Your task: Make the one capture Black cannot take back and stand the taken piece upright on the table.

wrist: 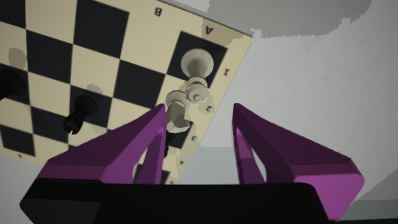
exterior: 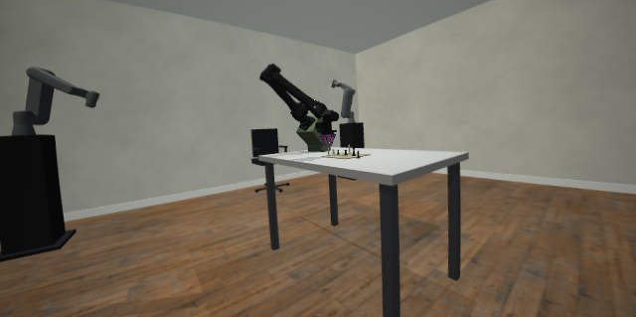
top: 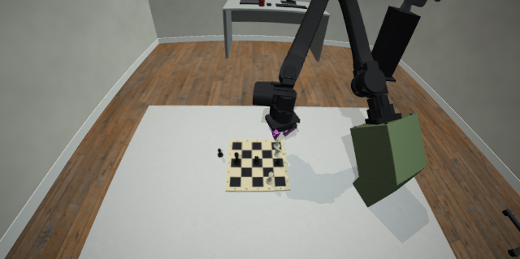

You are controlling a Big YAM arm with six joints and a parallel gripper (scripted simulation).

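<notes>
Now: hand 4 cm above the white chess piece. Round my hand: white piece: 4 cm ahead, 15 cm to the left, 4 cm below; chessboard: 8 cm ahead, 7 cm to the left, 7 cm below; black pawn: 8 cm ahead, 7 cm to the left, 5 cm below.
</notes>
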